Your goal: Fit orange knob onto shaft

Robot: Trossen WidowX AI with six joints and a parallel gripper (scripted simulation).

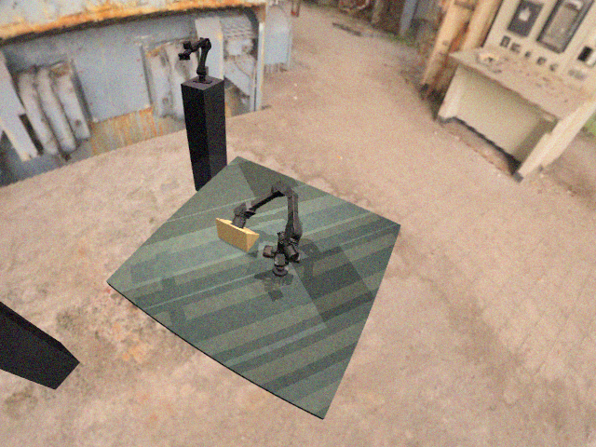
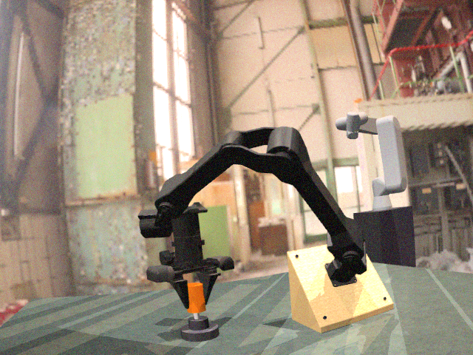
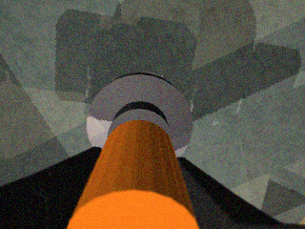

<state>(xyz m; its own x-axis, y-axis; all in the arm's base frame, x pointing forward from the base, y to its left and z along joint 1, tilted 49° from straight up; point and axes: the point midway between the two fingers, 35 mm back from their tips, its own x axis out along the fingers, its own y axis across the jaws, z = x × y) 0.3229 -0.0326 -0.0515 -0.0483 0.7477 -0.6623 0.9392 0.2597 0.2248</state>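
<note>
Now: the dark round pedestal 4 cm below my gripper tip. Round my gripper tip: orange knob 3 cm above.
</note>
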